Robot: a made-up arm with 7 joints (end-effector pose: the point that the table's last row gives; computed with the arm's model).
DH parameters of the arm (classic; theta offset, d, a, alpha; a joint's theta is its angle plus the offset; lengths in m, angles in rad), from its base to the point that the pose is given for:
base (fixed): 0 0.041 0 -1.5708
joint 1: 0 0.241 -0.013 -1.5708
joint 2: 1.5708 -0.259 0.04 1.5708
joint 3: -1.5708 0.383 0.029 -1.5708
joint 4: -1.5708 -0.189 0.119 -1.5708
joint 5: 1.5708 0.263 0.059 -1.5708
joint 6: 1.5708 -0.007 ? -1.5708
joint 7: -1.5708 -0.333 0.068 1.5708
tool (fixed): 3.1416 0.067 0 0
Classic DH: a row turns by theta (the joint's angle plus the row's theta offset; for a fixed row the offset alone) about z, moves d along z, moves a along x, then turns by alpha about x.
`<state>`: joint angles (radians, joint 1 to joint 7).
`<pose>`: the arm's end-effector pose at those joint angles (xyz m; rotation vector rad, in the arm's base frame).
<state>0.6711 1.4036 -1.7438 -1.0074 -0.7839 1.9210 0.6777</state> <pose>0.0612 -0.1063 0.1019 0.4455 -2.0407 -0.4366</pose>
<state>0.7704 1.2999 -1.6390 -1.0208 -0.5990 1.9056 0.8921</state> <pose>0.1380 -0.0976 0.0815 0.5181 -2.3601 -0.6962</pose>
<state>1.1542 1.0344 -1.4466 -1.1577 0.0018 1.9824 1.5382</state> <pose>0.3067 -0.1488 0.0131 0.2277 2.4872 1.4178</pose>
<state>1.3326 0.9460 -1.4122 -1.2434 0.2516 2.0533 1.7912</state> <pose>0.3188 -0.2123 -0.0371 0.7316 2.1346 1.3161</pose>
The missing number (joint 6, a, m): 0.073
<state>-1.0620 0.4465 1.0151 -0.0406 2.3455 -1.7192 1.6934</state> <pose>-0.4798 -0.4606 0.4813 1.8291 -0.5382 1.7422</pose>
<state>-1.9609 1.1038 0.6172 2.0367 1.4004 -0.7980 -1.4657</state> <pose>-0.2810 0.4185 0.3016 0.1707 -1.4142 -1.0287</pose>
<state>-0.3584 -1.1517 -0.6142 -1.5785 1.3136 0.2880 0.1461</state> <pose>-0.1959 0.8551 0.3623 -0.6789 1.1554 1.4975</pose>
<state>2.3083 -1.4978 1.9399 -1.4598 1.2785 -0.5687 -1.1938</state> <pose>0.0446 1.0239 -0.6068 -1.3571 1.7244 -0.2307</pose>
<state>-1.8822 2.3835 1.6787 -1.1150 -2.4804 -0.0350 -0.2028</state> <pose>-0.0325 -0.4401 -0.4768 2.5526 1.1047 0.5368</pose>
